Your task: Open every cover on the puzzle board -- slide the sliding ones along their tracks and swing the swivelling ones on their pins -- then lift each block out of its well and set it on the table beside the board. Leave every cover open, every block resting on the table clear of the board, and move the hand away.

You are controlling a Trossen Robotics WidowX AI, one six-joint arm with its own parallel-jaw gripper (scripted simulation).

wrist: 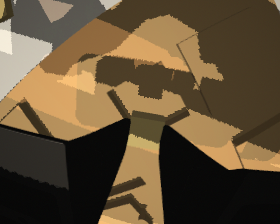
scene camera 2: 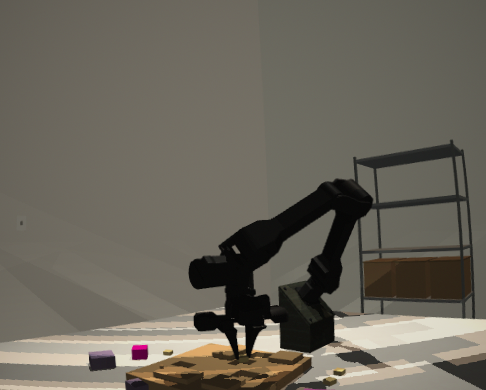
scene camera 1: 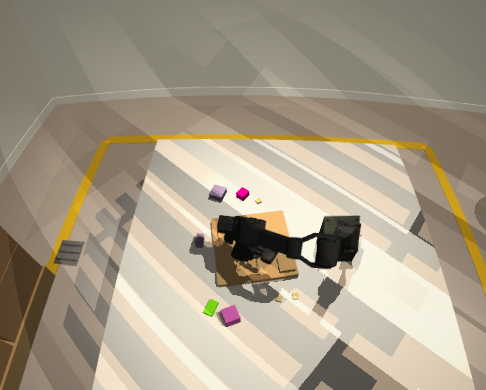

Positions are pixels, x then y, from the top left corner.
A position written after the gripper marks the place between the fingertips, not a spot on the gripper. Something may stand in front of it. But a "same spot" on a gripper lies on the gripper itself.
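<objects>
The gripper: visible in scene camera 1 (250, 256), scene camera 2, the wrist view. Same spot on the gripper: (wrist: 50, 173) and (scene camera 2: 254, 326).
</objects>
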